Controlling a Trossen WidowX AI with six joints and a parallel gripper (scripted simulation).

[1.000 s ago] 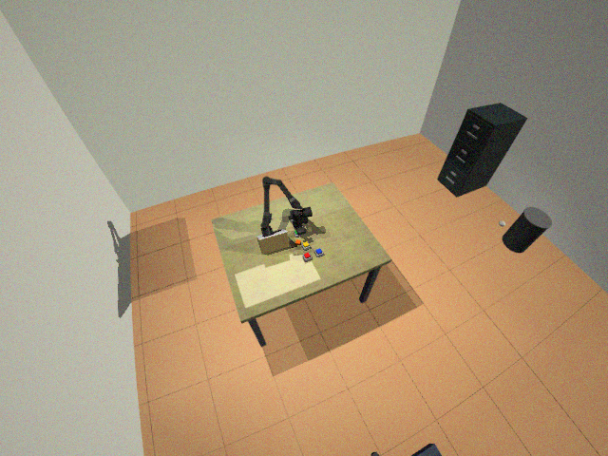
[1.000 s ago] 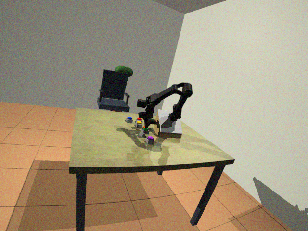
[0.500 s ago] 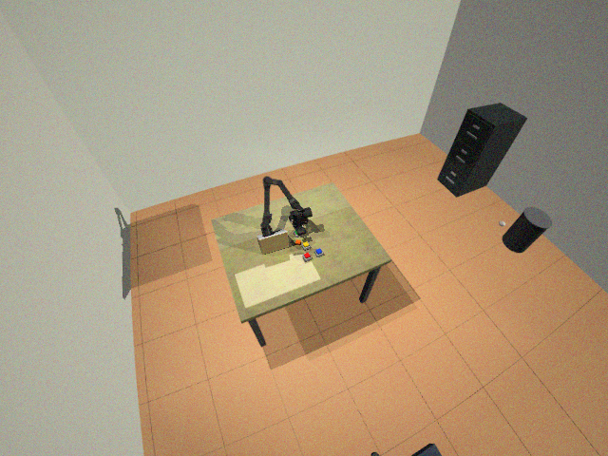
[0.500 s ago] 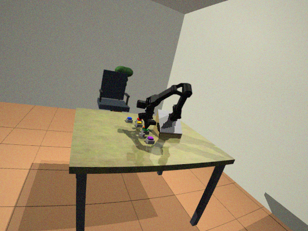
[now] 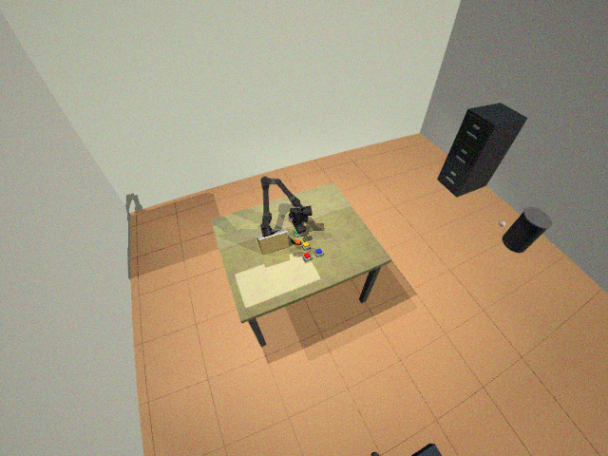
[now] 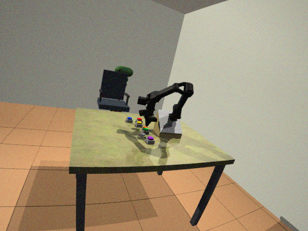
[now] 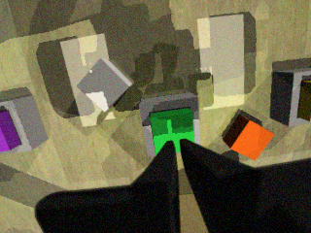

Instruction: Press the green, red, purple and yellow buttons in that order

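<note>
My gripper tip is now 3 cm above the green button. Round my gripper tip: yellow button (1 cm ahead, 13 cm to the right, 3 cm below); then grey block (4 cm ahead, 5 cm to the left, 5 cm below); then orange block (3 cm behind, 8 cm to the right, 5 cm below).
</note>
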